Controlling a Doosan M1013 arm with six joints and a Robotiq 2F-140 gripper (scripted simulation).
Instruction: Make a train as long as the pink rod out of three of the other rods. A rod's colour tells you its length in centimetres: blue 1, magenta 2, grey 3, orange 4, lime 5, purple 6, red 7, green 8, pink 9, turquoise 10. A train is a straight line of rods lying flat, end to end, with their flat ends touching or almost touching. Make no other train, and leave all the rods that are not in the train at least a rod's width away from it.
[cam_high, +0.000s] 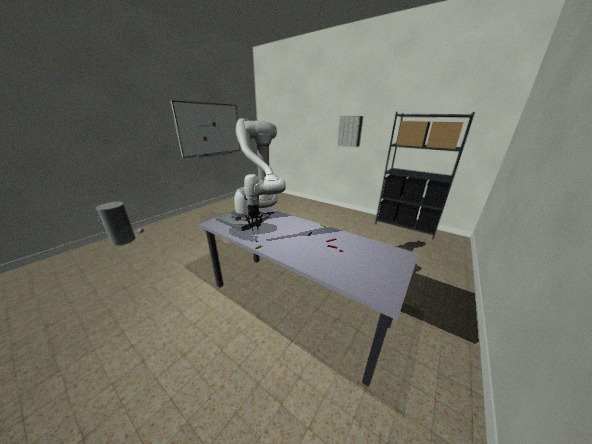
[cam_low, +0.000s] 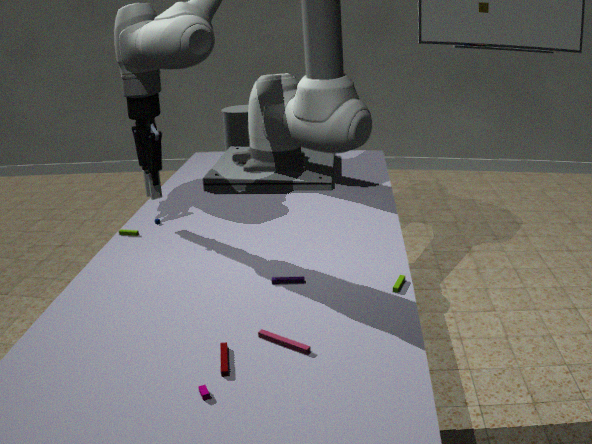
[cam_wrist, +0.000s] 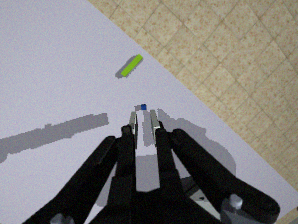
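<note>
The blue rod lies 100 mm below my hand. From my hand the other things lie so: red rod: 540 mm ahead, 230 mm to the left, 100 mm below; then purple rod: 310 mm ahead, 320 mm to the left, 100 mm below; then pink rod: 500 mm ahead, 310 mm to the left, 100 mm below.
</note>
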